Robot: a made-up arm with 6 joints.
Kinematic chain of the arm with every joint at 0, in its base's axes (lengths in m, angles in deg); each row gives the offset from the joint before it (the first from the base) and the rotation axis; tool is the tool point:
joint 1: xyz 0 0 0.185 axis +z
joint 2: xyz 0 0 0 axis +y
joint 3: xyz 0 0 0.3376 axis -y
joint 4: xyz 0 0 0 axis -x
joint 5: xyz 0.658 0 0 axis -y
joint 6: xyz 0 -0.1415 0 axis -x
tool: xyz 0 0 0
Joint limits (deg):
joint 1: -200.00..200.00
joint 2: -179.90..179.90
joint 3: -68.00..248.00
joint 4: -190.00..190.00
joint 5: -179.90..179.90
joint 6: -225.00..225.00
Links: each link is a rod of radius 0.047 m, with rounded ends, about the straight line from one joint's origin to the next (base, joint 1, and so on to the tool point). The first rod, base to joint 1, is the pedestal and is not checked.
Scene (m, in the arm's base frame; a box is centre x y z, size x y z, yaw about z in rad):
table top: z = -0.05
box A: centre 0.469 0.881 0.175 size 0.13 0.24 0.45 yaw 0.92
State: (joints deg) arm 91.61 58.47 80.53 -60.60 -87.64 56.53
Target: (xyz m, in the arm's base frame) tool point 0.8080 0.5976 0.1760
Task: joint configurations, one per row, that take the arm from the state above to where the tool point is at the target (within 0.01 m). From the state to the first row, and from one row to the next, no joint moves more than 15 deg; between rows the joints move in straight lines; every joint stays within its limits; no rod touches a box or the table.
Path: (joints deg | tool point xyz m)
1: 78.39 58.11 81.87 -61.53 -92.06 56.42 | 0.2550 0.9062 0.5146
2: 65.18 57.75 83.21 -62.47 -96.47 56.30 | 0.4512 0.8199 0.5347
3: 51.96 57.38 84.55 -63.40 -100.89 56.19 | 0.6214 0.6915 0.5549
4: 46.46 70.30 86.87 -59.88 -94.26 56.36 | 0.7289 0.6640 0.3691
5: 40.96 83.23 89.19 -56.35 -87.64 56.53 | 0.8080 0.5976 0.1760

